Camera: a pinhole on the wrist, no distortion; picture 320 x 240 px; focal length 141.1 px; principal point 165.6 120.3 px. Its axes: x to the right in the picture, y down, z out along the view. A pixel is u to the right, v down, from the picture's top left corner.
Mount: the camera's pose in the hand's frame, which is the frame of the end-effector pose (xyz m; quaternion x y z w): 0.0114 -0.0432 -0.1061 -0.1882 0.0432 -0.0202 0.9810
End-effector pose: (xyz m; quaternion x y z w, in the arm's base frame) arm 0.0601 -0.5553 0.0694 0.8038 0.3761 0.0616 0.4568
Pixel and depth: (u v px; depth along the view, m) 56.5 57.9 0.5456
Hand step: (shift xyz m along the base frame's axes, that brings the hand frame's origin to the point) -0.0512 -0.5859 -0.2442
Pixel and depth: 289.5 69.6 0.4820
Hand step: 0.4725 0.0722 -0.3688
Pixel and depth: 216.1 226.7 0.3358
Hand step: 0.3333 -0.0513 0.1415
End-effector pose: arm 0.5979 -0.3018 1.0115 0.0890 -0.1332 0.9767 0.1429
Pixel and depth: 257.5 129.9 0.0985
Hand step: -0.0814 0.0320 -0.0023
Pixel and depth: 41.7 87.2 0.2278
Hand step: 0.1768 -0.0848 0.0967
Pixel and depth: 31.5 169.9 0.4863
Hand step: 0.3231 -0.4880 0.1401
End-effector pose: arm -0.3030 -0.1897 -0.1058 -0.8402 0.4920 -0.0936 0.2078
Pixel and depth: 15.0 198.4 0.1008
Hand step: -0.0922 0.0450 0.0038
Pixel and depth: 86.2 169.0 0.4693
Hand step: -0.2294 0.1246 -0.3788
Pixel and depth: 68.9 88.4 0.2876
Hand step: -0.0178 0.1839 -0.1769
